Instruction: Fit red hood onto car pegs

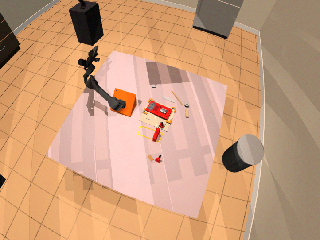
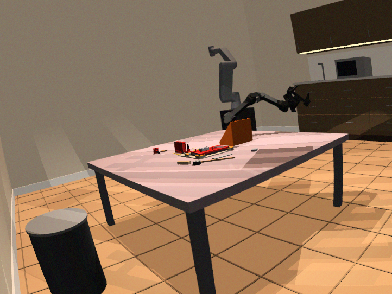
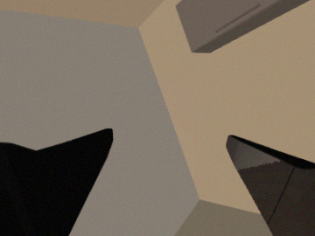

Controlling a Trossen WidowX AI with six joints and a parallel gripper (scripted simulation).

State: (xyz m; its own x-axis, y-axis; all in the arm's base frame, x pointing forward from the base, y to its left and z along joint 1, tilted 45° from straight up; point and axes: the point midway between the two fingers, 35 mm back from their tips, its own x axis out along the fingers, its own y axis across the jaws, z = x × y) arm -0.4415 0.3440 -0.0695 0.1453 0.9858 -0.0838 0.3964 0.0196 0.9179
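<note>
Right now my gripper tip is 78 cm short of the red hood, 44 cm to the left of it and 28 cm above it. The rest, counted from my gripper tip: black ring: 91 cm ahead, 31 cm below, 5 cm to the right; stick: 80 cm ahead, 31 cm below, 1 cm to the right; grey engine block: 75 cm ahead, 29 cm below, 21 cm to the right.
</note>
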